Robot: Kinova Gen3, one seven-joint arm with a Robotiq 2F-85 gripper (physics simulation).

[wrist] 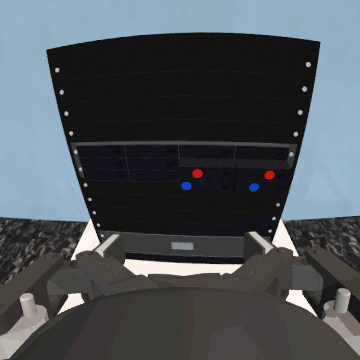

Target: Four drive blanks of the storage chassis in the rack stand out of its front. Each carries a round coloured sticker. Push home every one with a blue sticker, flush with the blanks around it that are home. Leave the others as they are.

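The rack stands upright ahead in the wrist view. The storage chassis spans its middle, with blanks in rows and four columns. Four blanks stand out in the two right columns. The upper pair are a left red-stickered blank and a right red-stickered blank. Directly below them are a left blue-stickered blank and a right blue-stickered blank. The blanks in the left columns and top row look flush. My gripper is open and empty, low in the view, short of the rack front and below the chassis.
A grey panel with a light label crosses the rack's bottom, seen between the fingers. A white surface lies under the rack. Dark speckled floor shows at both sides, and a blue wall stands behind.
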